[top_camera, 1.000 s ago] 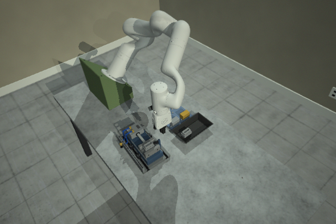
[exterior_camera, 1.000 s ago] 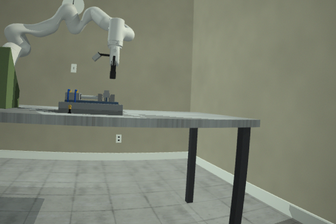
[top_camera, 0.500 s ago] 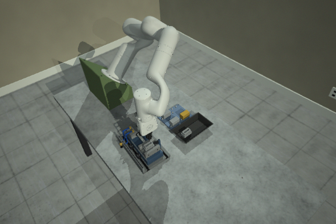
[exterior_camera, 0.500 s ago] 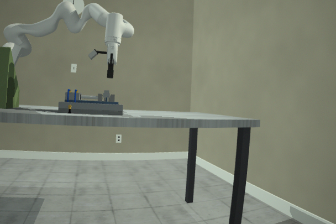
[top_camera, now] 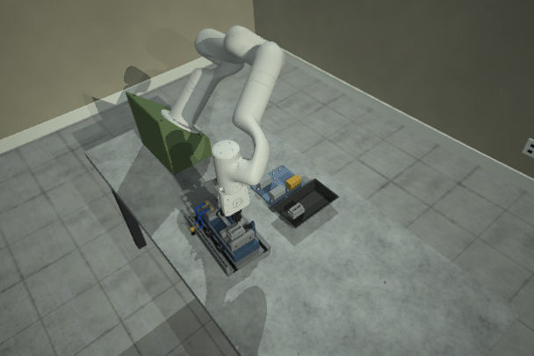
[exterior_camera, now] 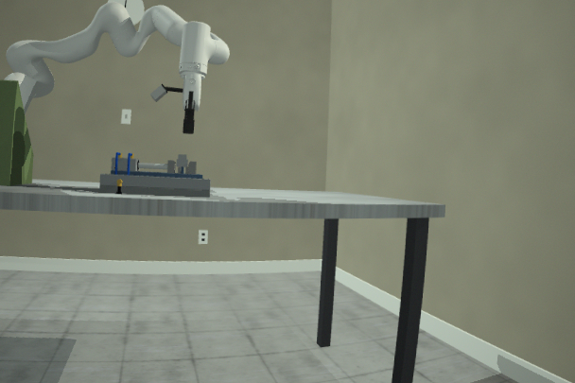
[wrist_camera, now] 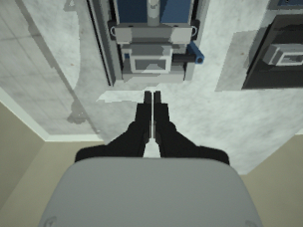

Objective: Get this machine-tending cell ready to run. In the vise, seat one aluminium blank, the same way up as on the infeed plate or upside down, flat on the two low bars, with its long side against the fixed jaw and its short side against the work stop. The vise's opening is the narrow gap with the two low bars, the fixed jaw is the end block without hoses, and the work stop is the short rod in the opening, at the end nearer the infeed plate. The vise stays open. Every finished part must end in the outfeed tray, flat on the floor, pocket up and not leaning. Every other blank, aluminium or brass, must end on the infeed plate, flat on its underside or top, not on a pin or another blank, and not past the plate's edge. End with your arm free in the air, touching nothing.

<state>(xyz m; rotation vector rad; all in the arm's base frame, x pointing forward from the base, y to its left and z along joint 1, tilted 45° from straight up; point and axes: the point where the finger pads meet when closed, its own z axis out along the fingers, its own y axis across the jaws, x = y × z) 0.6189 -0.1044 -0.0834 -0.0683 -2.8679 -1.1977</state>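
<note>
Now: the fixed jaw 20 mm ahead of my hand and 120 mm below it. From my hand the other things lie so: moving jaw: 40 mm behind, 120 mm below; cylinder rod: 100 mm behind, 120 mm below; vise: 80 mm behind, 160 mm below.
</note>
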